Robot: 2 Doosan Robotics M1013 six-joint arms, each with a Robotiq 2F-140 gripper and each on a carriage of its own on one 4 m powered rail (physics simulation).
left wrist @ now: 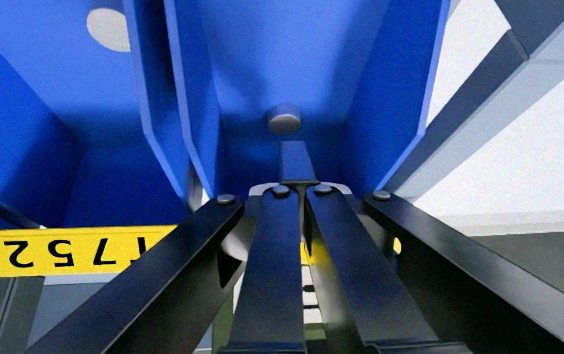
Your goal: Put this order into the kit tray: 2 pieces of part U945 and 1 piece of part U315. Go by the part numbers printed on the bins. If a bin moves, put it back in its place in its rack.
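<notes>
My left gripper (291, 162) is shut and empty, its fingertips together in front of the mouth of a blue bin (295, 45). A small cylinder with a grey round end (284, 121) shows in that bin, just beyond the fingertips and apart from them. The bin's own number cannot be read; my fingers cover the front, and a bit of yellow shows between them. Neither U945 nor U315 can be read in this view. The kit tray cannot be made out. My right gripper does not show.
A second blue bin (115, 185) stands close on the left, holding a larger cylinder with a pale end (107, 27). Its yellow label (85, 250) is upside down, reading 752 after a partly hidden character. A grey rack bar (480, 120) slants past on the right.
</notes>
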